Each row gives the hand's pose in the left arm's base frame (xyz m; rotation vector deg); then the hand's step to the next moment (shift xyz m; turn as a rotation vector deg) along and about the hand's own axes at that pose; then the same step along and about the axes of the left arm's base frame.
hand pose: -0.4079 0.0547 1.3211 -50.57 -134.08 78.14
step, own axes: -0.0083 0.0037 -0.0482 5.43 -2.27 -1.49
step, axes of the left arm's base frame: 0.0331 0.0289 0.0218 -4.21 3.64 2.42
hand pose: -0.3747 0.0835 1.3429 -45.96 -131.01 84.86
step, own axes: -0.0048 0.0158 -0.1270 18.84 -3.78 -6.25
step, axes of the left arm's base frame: 0.0754 0.0956 0.0397 -12.85 14.72 5.15
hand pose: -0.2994 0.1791 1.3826 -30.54 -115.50 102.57
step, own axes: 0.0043 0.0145 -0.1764 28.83 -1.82 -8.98
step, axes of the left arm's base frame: 0.0892 0.1529 0.0047 -19.88 22.47 3.87
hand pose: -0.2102 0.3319 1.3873 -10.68 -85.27 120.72
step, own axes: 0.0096 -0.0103 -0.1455 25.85 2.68 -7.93
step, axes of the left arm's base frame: 0.0555 0.1279 -0.0438 -19.40 19.02 -0.39
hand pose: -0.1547 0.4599 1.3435 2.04 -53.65 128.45
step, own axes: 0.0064 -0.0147 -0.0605 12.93 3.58 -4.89
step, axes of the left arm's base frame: 0.0180 0.0495 -0.0339 -10.86 8.99 -2.25
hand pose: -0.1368 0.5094 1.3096 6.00 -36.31 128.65
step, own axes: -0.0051 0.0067 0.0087 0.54 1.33 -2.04
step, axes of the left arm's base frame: -0.0023 -0.0114 0.0035 -1.07 0.58 -2.18
